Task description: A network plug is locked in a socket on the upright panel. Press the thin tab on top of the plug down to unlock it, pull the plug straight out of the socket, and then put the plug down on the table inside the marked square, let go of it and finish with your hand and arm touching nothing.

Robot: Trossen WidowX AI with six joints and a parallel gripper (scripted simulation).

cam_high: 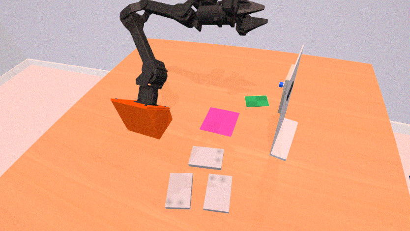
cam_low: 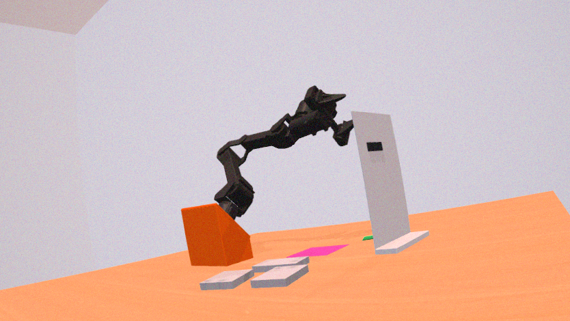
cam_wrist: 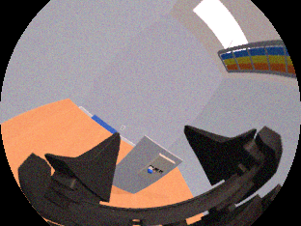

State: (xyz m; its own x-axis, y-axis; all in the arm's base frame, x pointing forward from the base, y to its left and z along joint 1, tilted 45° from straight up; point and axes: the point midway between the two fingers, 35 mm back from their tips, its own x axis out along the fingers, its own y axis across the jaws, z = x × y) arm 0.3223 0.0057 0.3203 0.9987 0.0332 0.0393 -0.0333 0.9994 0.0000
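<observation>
My gripper tip is 100 mm short of the network plug, 120 mm to the left of it and 130 mm above it. Round my gripper tip: magenta square: 100 mm behind, 130 mm to the right, 350 mm below; then upright white panel: 120 mm ahead, 130 mm to the right, 220 mm below.
</observation>
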